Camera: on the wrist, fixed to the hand. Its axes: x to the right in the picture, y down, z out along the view.
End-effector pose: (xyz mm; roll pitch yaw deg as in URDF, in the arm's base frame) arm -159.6 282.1 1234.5 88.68 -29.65 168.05
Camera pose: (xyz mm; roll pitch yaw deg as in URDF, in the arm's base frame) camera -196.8 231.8 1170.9 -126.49 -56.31 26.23
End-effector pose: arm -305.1 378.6 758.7 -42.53 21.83 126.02
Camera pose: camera -228.9 424.7 763.9 18.64 20.30 -137.63
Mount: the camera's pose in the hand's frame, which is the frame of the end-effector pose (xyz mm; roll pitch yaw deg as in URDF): -8.9 -66.8 -58.5 -3.25 -21.37 87.99
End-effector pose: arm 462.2 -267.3 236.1 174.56 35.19 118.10
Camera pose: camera 388.0 -281.3 283.6 140.13 14.07 20.31
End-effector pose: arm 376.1 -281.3 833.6 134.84 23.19 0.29
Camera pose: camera 365.1 -192.8 831.5 150.27 -20.95 -78.05
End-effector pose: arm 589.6 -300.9 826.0 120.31 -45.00 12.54
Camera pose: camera 584.6 -215.7 799.8 -132.69 -27.46 -105.35
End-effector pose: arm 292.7 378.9 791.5 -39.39 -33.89 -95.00
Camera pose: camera 204.8 392.4 784.2 -39.61 13.78 -16.85
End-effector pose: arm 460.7 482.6 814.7 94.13 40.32 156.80
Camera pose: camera 479.2 406.0 772.9 112.16 -41.81 121.53
